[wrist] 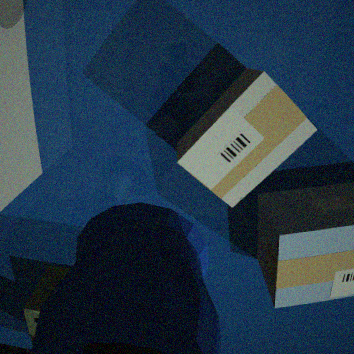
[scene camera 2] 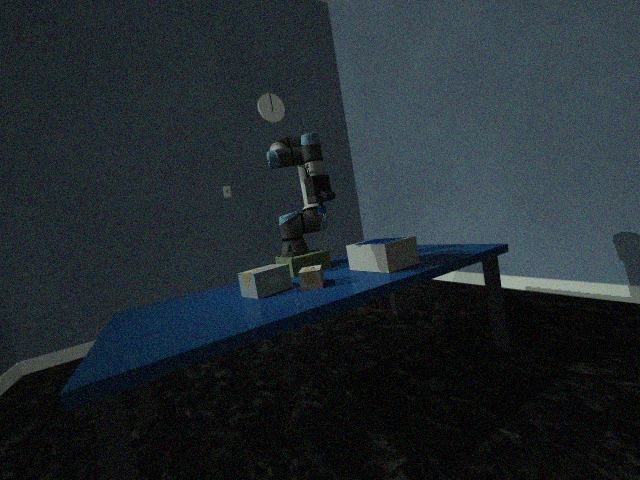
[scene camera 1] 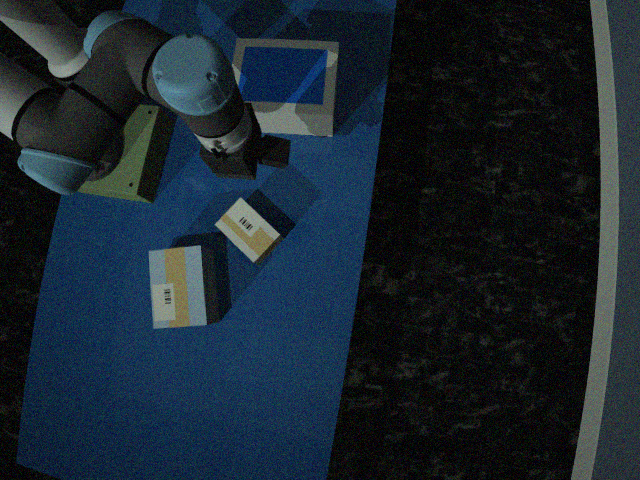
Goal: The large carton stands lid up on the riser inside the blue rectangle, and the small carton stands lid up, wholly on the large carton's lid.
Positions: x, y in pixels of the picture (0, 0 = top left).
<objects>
large carton: wrist; scene camera 2 257, 283; scene camera 1
riser: wrist; scene camera 2; scene camera 1 291, 84
same spot on large carton: (wrist: 297, 229) = (scene camera 1: 202, 256)
same spot on riser: (wrist: 27, 161) = (scene camera 2: 352, 263)
</objects>
